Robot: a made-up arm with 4 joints.
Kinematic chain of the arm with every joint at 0, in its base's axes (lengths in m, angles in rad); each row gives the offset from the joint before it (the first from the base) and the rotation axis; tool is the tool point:
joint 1: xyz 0 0 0.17 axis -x
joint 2: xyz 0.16 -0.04 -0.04 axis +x
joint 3: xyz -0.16 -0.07 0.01 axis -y
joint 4: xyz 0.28 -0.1 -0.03 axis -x
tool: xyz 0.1 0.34 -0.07
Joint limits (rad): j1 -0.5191..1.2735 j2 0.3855..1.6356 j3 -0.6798..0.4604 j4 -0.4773..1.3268
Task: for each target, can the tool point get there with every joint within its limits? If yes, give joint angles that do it. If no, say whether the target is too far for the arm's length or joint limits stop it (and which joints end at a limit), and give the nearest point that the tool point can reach.
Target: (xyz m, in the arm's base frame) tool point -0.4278 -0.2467 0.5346
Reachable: no: joint limits stop it (at a limit: joint 2, joint 3, joint 4) | nearest point 0.3120 -0.1716 0.4236 | short by 0.752 m
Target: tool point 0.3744 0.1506 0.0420
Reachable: yes | joints 0.6500 1.0990 -0.0277 0.3012
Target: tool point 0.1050 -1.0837 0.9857
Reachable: no: too far | nearest point 0.3120 -0.2446 0.3541 | short by 1.070 m
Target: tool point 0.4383 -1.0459 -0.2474
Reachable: no: too far | nearest point 0.2097 -0.5067 -0.0322 | short by 0.624 m
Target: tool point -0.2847 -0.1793 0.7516
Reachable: no: joint limits stop it (at a limit: joint 2, joint 3, joint 4) | nearest point 0.3120 -0.0902 0.4626 | short by 0.669 m
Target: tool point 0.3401 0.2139 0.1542
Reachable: yes | joints 0.5863 1.5381 -0.2036 0.1761
